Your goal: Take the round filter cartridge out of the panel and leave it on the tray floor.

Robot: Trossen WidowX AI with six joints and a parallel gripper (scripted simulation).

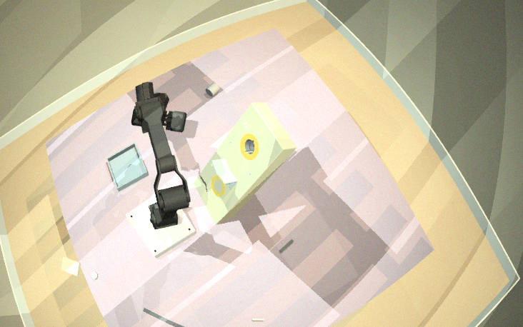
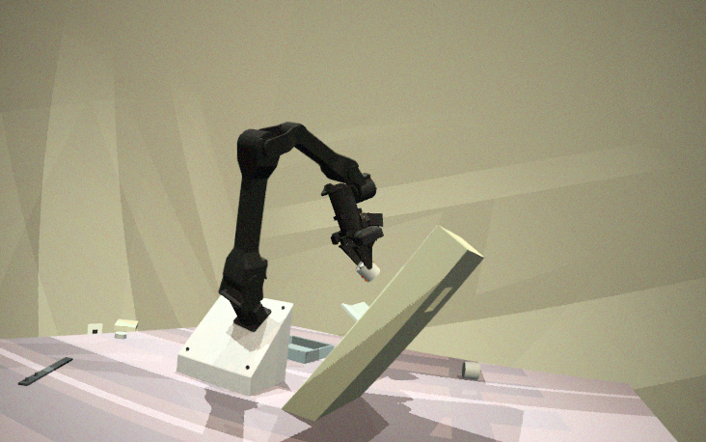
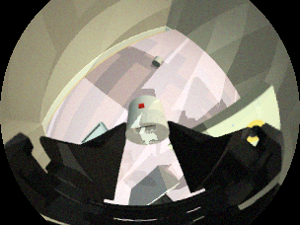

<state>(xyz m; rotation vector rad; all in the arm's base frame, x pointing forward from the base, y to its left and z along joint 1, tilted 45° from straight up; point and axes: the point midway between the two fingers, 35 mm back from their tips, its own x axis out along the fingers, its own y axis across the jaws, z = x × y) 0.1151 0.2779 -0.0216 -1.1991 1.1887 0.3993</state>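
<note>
Right now my gripper tip is 26 cm above the blue tray, 21 cm past it and 5 cm to the right of it. Also, from my gripper tip: white round cartridge: right at my gripper tip; grey bar: 50 cm to the right, 26 cm below, 20 cm ahead; pale green panel: 22 cm to the right, 17 cm ahead, 9 cm below.
</note>
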